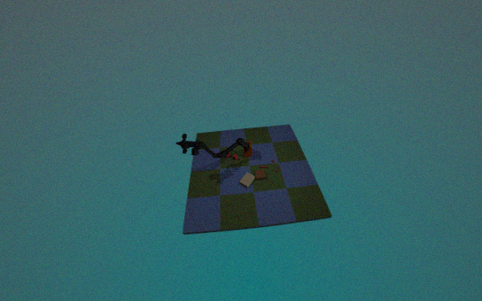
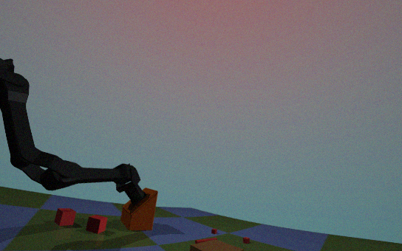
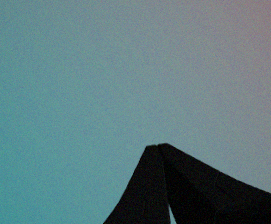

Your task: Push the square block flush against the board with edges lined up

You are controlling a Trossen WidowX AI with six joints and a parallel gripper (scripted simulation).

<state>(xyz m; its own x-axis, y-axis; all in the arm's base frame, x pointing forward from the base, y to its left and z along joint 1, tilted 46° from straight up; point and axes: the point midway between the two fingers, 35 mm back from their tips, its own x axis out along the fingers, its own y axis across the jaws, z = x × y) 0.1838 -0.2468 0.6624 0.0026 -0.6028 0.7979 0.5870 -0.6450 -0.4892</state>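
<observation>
The thin red bar is 1 cm ahead of my gripper tip, 86 cm to the left of it and 36 cm below it. Round my gripper tip: tan flat block (18 cm ahead, 69 cm to the left, 35 cm below); then brown flat block (11 cm ahead, 82 cm to the left, 35 cm below).
</observation>
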